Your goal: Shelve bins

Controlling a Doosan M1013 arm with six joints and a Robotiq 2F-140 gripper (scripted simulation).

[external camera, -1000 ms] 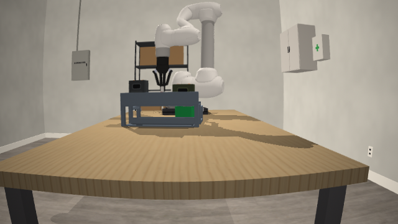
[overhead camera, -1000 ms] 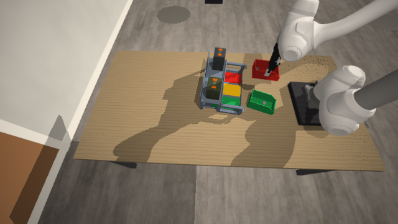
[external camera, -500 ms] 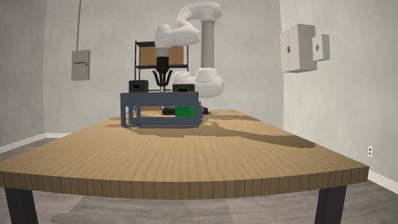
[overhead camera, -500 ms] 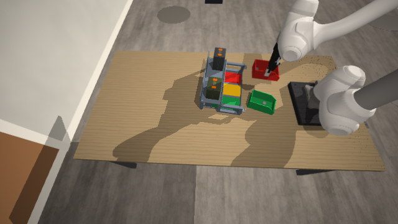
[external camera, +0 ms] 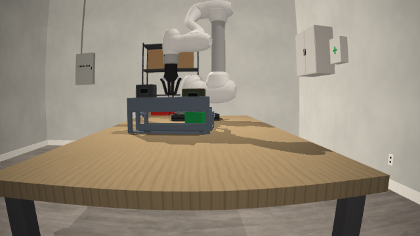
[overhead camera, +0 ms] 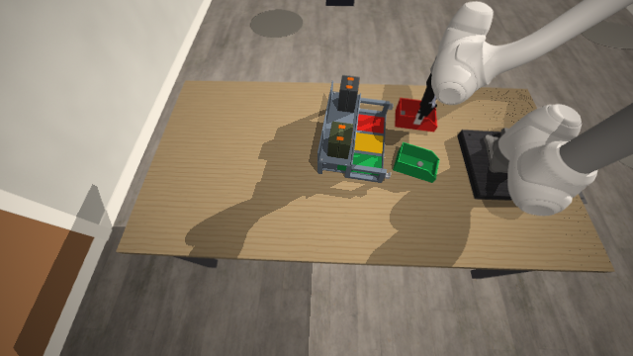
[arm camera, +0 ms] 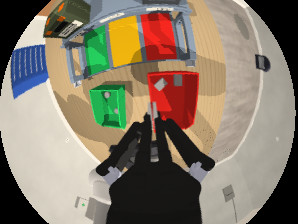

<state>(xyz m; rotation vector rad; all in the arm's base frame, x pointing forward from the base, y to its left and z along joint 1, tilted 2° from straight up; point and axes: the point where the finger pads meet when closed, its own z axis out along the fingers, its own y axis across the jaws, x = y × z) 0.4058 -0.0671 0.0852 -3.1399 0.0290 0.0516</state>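
The red bin lies 50 mm to the right of my hand and 40 mm below it. Round my hand: green bin (20 mm behind, 150 mm to the left, 100 mm below).
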